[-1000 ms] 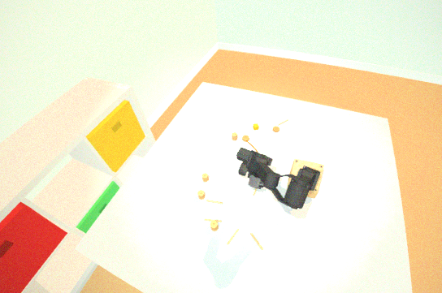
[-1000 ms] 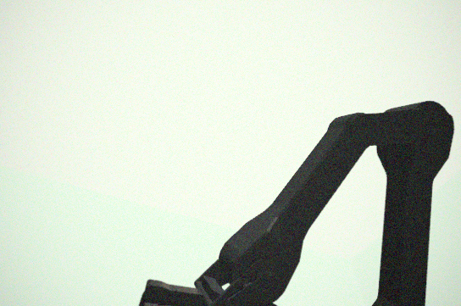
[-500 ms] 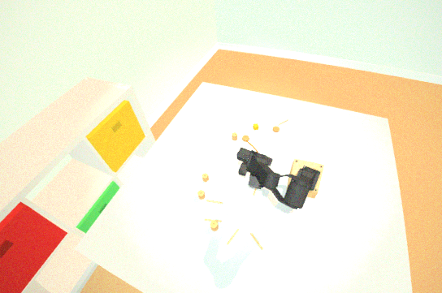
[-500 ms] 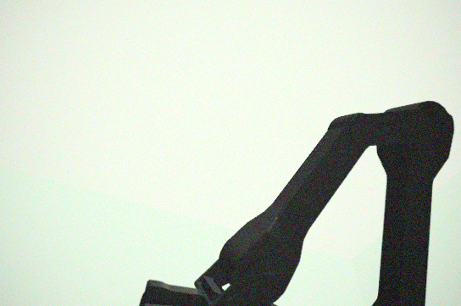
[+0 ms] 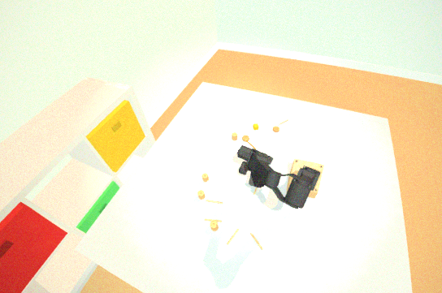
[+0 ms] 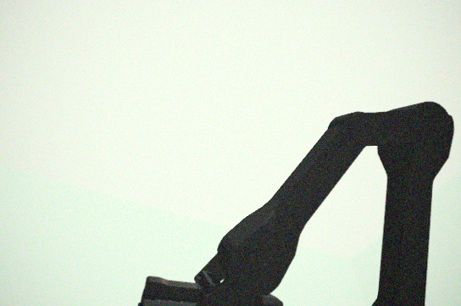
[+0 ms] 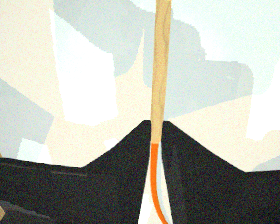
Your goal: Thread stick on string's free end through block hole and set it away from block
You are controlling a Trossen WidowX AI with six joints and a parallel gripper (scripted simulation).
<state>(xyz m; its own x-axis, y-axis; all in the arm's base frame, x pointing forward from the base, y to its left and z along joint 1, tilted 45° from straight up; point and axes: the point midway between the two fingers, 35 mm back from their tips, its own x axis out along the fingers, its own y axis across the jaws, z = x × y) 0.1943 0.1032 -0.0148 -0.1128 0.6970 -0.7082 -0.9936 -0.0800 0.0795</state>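
Right now the square wooden block is 90 mm ahead of my gripper tip, 60 mm to the right of it and 10 mm above it. Also, from my gripper tip: thin wooden stick (20 mm to the left); round wooden button (160 mm ahead, 240 mm to the right); yellow piece (130 mm ahead, 340 mm to the right).
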